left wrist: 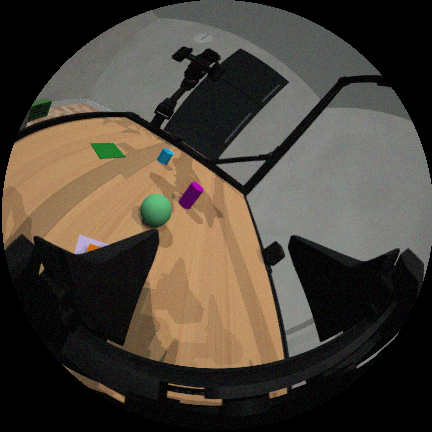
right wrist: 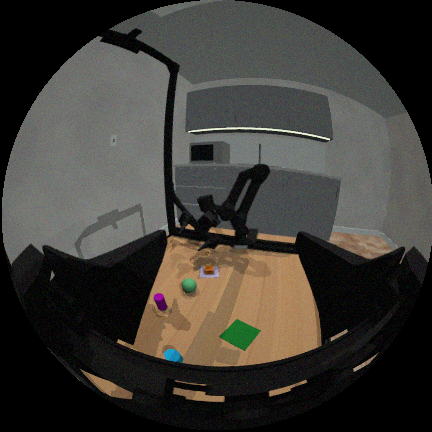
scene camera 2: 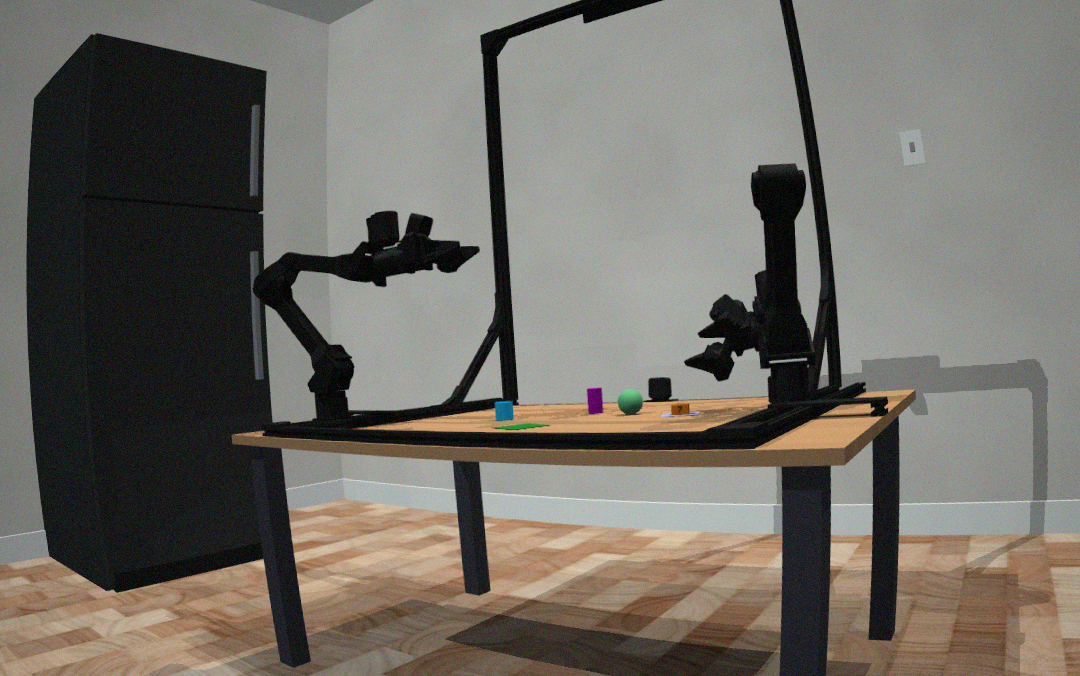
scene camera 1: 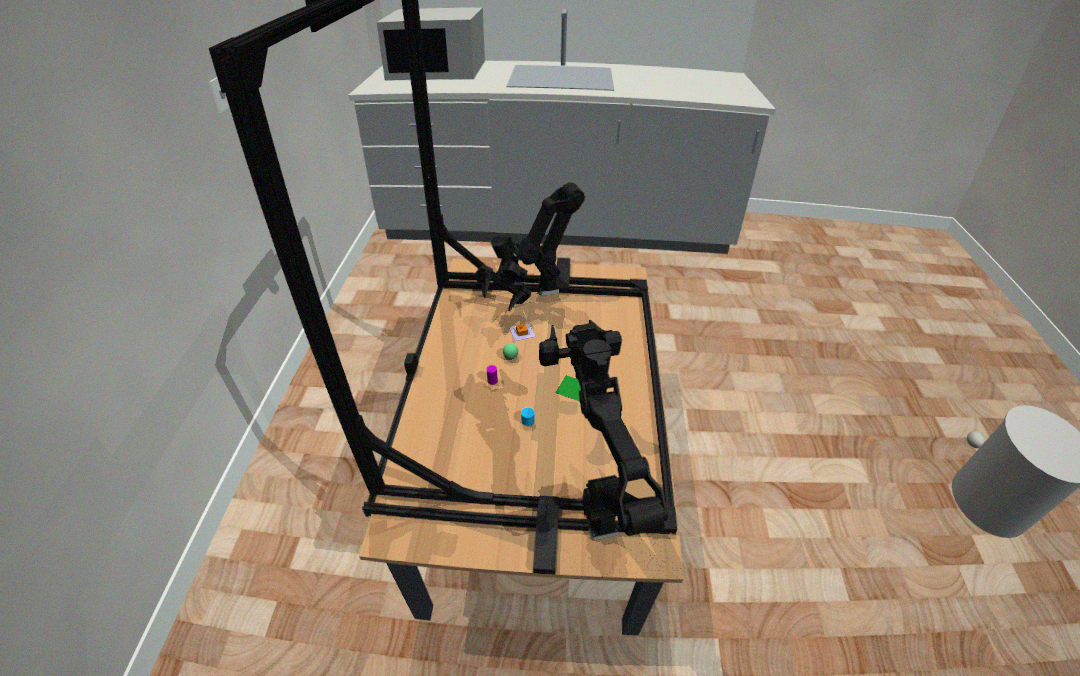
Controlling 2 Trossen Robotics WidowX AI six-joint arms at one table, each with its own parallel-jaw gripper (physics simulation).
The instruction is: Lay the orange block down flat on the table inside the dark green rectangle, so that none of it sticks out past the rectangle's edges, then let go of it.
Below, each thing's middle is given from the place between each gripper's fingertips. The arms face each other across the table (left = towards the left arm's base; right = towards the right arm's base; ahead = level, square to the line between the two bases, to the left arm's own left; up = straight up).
Labels:
Right now my left hand is 120 mm to the left of the green ball [left wrist: 155, 209], 90 mm above it and 30 mm short of it. Also, from my left hand: dark green rectangle [right wrist: 239, 333]: 280 mm to the right, 200 mm ahead, 120 mm below.
I see my right gripper 340 mm above the dark green rectangle, 100 mm to the right of it and 40 mm short of it. The rest, counted from my right hand: green ball 320 mm below, 260 mm to the left, 130 mm behind.

